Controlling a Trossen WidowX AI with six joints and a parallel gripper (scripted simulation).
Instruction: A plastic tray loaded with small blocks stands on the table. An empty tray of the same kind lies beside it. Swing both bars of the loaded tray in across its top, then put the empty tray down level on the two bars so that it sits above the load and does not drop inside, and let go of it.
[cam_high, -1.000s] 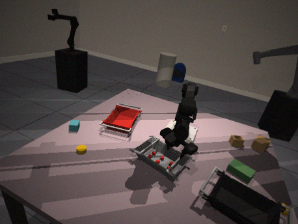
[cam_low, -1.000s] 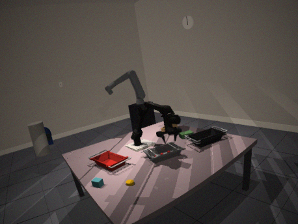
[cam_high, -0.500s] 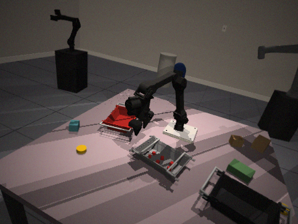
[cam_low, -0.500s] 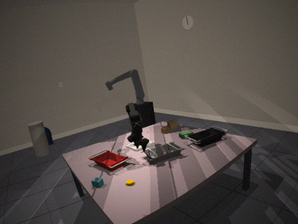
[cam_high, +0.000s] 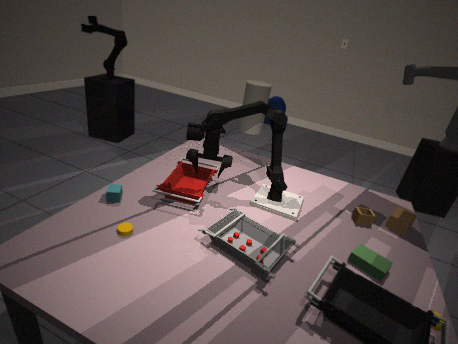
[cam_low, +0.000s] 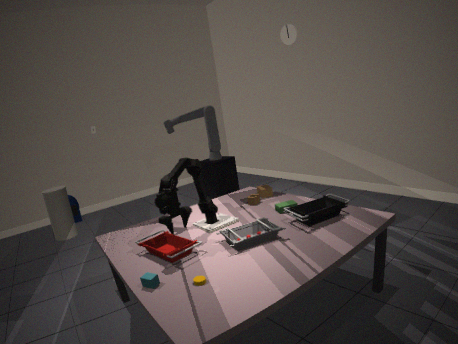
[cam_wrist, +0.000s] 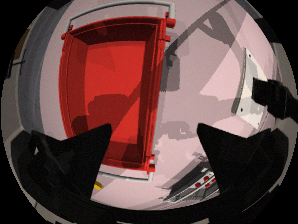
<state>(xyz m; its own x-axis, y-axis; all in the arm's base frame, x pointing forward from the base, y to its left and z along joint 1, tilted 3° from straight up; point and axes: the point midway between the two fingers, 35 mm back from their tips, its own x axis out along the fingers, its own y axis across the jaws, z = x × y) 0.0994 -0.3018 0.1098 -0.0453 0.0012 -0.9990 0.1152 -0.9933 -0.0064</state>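
Now: the red tray 1 cm behind my gripper tip, 8 cm to the right of it and 5 cm below it. From my gripper tip the other things lie so: teal cube 18 cm ahead, 32 cm to the right, 7 cm below; green block 19 cm ahead, 66 cm to the left, 8 cm below.
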